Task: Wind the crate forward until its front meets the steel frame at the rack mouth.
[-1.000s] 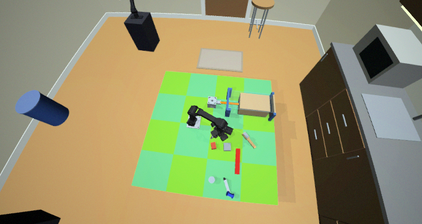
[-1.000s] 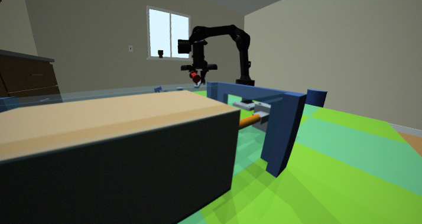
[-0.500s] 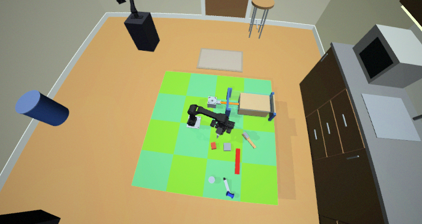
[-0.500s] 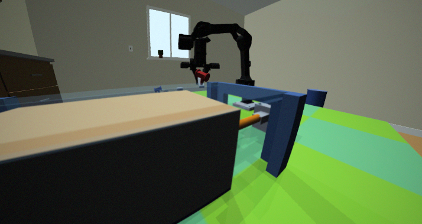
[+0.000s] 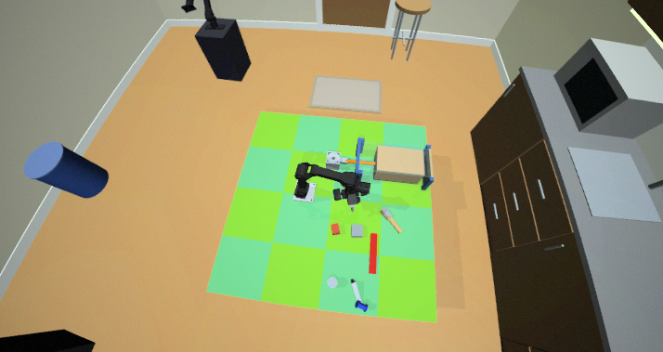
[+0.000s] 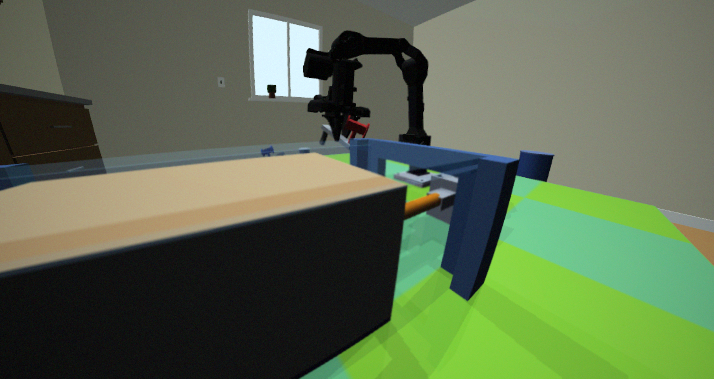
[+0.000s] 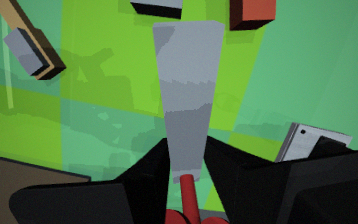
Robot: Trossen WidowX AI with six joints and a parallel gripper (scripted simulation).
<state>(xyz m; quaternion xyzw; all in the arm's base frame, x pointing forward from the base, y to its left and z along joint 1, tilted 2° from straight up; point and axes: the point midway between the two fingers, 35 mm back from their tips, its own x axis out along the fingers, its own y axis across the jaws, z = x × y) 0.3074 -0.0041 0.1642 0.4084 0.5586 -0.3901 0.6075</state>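
The red knob lies 20 mm behind my gripper tip, 50 mm to the left of it and 30 mm above it. Round my gripper tip: blue steel frame: 280 mm to the left, 40 mm below; grey block: 80 mm ahead, 160 mm to the right, 120 mm below; red-knobbed crank handle: 20 mm above.
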